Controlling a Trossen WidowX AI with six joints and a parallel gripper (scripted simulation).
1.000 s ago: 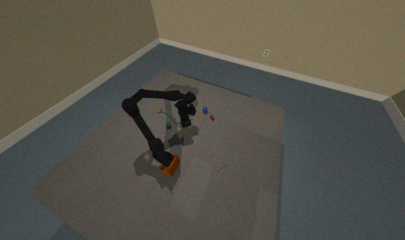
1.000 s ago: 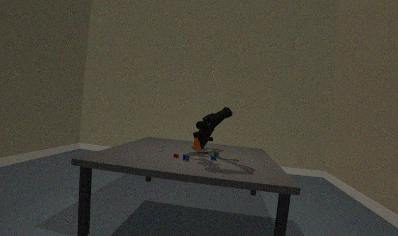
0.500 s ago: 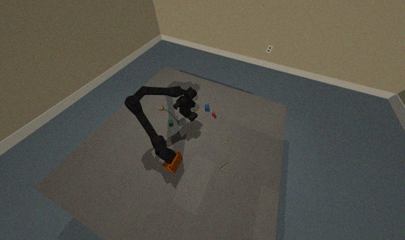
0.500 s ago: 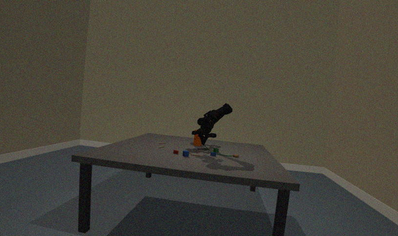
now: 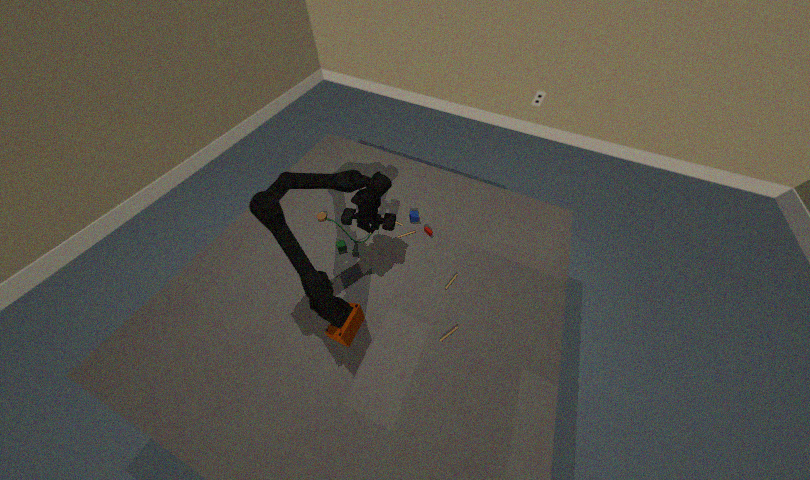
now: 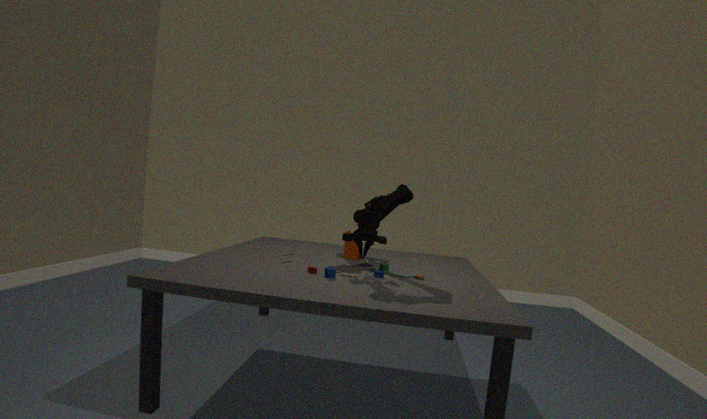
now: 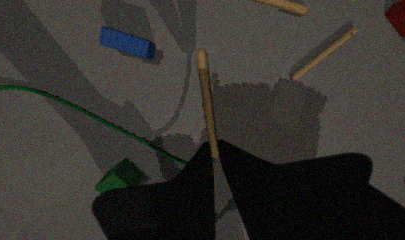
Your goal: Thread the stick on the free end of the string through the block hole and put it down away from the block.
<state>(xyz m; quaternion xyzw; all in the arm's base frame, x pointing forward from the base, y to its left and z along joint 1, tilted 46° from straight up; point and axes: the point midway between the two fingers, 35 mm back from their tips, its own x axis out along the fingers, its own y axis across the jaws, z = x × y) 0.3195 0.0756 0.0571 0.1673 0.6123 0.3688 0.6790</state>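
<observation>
The thin wooden stick lies 10 mm ahead of my gripper tip. Also, from my gripper tip: red piece (180 mm to the right, 140 mm ahead, 50 mm below); then blue block (180 mm ahead, 100 mm to the right, 40 mm below); then green block (90 mm to the left, 80 mm behind, 40 mm below).
</observation>
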